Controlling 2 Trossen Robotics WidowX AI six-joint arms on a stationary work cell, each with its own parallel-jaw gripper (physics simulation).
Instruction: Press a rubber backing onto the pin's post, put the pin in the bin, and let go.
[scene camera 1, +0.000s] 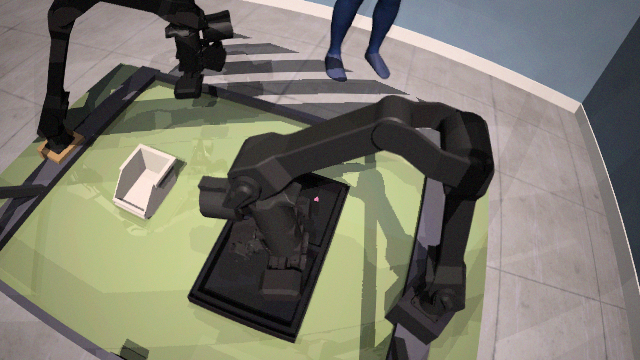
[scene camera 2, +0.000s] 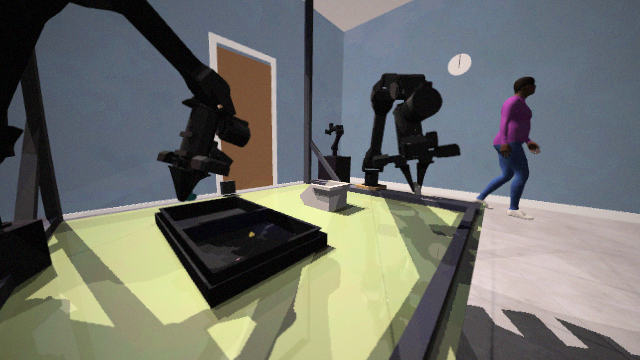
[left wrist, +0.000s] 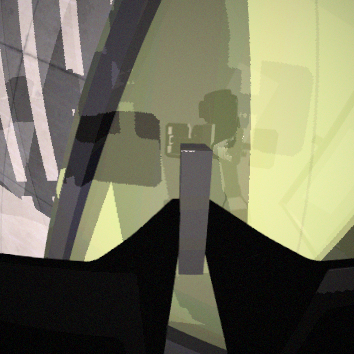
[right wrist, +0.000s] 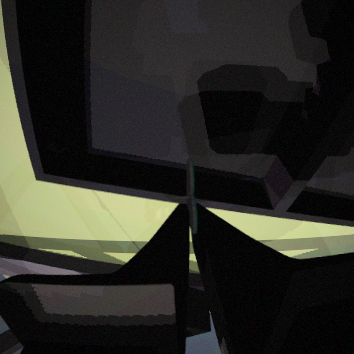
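Seen in the pictures: left gripper, between the fingertips: (scene camera 2: 416, 191) (left wrist: 189, 207); right gripper, between the fingertips: (scene camera 1: 298, 272) (scene camera 2: 181, 201) (right wrist: 187, 211); left arm's base, origin of its link: (scene camera 1: 59, 142) (scene camera 2: 371, 185); right arm's base, origin of its link: (scene camera 1: 432, 301).
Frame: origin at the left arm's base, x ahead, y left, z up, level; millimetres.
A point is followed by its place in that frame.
Note:
My left gripper (scene camera 2: 415, 183) @(y 283, x 275, z 55 mm) (left wrist: 189, 207) @(y 283, x 275, z 55 mm) is shut on a narrow grey block (left wrist: 195, 182) @(y 289, x 294, z 74 mm), possibly the rubber backing, near the table's edge; its fingertips are hidden in scene camera 1. My right gripper (scene camera 2: 184, 198) @(y -49, x 699, z 38 mm) (right wrist: 187, 211) @(y -49, x 699, z 38 mm) is shut on a thin, teal-edged disc (scene camera 2: 191, 197) @(y -54, x 678, z 42 mm) (right wrist: 191, 177) @(y -57, x 670, z 48 mm), apparently the pin, held edge-on near the black tray (scene camera 1: 245, 320) @(y -159, x 648, z -6 mm) (scene camera 2: 270, 270) @(y 213, x 638, z -22 mm) (right wrist: 110, 189) @(y -95, x 727, z 6 mm). The pin's post cannot be made out. The pale bin (scene camera 1: 128, 175) @(y 0, x 268, z 13 mm) (scene camera 2: 331, 199) @(y 66, x 343, z 5 mm) stands open on the table between the two grippers.
A tiny yellow piece (scene camera 2: 251, 234) @(y 85, x 606, z -20 mm) and a tiny pink piece (scene camera 1: 316, 199) (scene camera 2: 238, 260) lie in the divided tray. A dark rail (scene camera 2: 440, 300) @(y 405, x 539, z -12 mm) borders the table. A person (scene camera 2: 516, 120) is beyond it. The right arm covers part of the tray in scene camera 1.

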